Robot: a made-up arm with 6 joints.
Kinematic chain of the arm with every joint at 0, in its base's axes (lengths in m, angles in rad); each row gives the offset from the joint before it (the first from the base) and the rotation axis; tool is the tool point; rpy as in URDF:
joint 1: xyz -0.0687 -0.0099 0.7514 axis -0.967 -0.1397 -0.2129
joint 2: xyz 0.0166 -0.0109 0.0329 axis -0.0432 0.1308 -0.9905
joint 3: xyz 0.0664 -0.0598 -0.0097 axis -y
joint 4: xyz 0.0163 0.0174 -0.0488 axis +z
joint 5: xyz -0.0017 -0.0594 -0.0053 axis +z
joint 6: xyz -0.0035 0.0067 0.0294 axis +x
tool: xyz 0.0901 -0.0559 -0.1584 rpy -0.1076 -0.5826 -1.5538
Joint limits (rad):
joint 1: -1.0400..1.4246
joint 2: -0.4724..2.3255
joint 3: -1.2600..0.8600
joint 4: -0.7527..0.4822
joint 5: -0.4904..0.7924
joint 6: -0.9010..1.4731
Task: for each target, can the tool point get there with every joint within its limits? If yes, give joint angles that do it. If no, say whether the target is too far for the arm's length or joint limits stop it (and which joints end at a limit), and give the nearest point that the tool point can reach.
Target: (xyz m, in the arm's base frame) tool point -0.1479 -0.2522 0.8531
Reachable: yes | joints 0.7448 0.2271 -0.1982 -0.4136 -0.3379 -0.6465
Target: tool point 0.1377 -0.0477 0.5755
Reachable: yes | joints -0.6730 0.5568 0.6580 0.1007 0.3009 0.5991
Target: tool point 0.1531 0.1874 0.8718
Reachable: no: joint limits stop it (at a limit: joint 1, joint 2, joint 4, joint 5) | nearest point 0.1358 0.1403 0.8355 | short by 0.062 m
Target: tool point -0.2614 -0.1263 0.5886
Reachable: yes | joints -0.4419 1.7170 0.0015 -0.1235 0.4726 -0.3136
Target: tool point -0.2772 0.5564 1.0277
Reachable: no: too far | nearest point -0.1686 0.2036 0.8526 | short by 0.409 m
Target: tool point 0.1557 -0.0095 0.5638
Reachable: yes | joints -0.4383 -0.1072 0.0914 0.2450 -0.0804 0.1758
